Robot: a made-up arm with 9 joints.
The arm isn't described. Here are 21 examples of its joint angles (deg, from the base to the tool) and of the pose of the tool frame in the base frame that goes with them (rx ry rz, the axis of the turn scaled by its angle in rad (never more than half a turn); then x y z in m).
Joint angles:
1: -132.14 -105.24 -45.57 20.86 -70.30 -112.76 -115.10 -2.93 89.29
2: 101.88 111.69 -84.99 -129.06 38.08 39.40 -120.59 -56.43 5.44
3: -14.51 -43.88 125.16 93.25 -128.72 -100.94 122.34 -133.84 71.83
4: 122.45 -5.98 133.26 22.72 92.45 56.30 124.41 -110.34 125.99
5: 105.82 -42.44 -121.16 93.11 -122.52 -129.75 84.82 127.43 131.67
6: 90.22 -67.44 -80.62 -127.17 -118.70 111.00 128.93 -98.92 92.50
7: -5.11 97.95 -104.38 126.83 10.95 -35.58 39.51 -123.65 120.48
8: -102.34 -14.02 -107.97 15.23 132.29 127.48 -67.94 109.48 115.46
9: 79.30 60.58 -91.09 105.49 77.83 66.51 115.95 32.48 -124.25
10: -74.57 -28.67 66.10 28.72 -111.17 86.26 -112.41 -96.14 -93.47
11: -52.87 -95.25 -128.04 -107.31 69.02 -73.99 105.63 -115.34 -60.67
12: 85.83 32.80 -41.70 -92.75 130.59 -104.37 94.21 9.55 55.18
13: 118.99 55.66 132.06 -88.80 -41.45 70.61 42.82 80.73 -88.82
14: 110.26 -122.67 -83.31 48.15 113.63 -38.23 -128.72 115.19 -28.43
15: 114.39 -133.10 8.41 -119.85 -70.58 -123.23 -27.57 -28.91 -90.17
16: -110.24 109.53 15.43 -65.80 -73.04 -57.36 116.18 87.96 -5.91
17: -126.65 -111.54 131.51 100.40 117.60 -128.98 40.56 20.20 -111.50
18: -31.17 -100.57 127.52 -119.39 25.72 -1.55 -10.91 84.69 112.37
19: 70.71 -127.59 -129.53 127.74 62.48 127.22 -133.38 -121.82 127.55
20: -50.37 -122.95 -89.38 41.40 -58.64 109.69 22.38 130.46 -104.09
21: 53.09 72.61 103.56 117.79 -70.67 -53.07 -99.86 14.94 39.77
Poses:
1: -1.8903 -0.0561 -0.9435 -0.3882 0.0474 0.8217
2: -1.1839 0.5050 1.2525 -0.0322 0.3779 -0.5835
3: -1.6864 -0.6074 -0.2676 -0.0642 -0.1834 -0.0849
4: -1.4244 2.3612 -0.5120 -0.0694 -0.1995 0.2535
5: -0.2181 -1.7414 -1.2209 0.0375 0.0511 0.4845
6: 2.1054 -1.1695 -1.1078 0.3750 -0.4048 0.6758
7: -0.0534 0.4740 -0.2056 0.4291 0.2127 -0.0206
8: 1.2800 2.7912 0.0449 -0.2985 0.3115 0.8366
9: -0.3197 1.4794 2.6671 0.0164 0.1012 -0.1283
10: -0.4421 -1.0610 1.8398 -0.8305 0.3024 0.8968
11: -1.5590 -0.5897 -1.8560 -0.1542 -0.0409 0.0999
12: -1.1711 0.2406 0.7330 0.7138 -0.1455 -0.7138
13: -1.6468 0.0004 -1.6319 0.1940 -0.1383 -0.1236
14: -1.8619 0.8508 -1.1009 0.4393 -0.8858 0.4506
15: 0.4150 1.9593 -1.5675 0.4485 0.1816 0.2587
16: -0.3890 -0.6302 1.4040 -0.3242 0.8768 0.8885
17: -1.6876 0.4115 0.2632 -0.3161 -0.3088 0.4444
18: -0.6734 0.2732 2.8074 -0.2034 -0.4382 -0.9289
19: 1.0850 -0.4138 2.2399 0.2334 -0.3656 0.1802
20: -1.8440 1.9226 0.0093 -0.2604 0.0581 0.3863
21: 1.4764 0.0465 -1.2952 0.4481 0.3232 -0.3543
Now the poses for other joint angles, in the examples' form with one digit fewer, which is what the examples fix.
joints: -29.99 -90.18 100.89 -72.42 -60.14 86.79 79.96 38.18 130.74
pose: 2.371 -0.160 1.165 0.286 -0.464 0.263
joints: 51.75 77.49 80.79 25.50 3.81 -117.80 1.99 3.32 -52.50
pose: -2.632 -1.353 -0.707 -0.015 0.170 -0.037
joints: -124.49 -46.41 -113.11 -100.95 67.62 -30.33 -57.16 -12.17 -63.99
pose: -0.992 -0.029 2.722 -0.595 -0.583 0.008
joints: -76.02 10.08 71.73 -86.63 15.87 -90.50 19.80 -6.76 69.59
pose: -0.771 1.962 1.474 -0.751 -0.566 -0.153
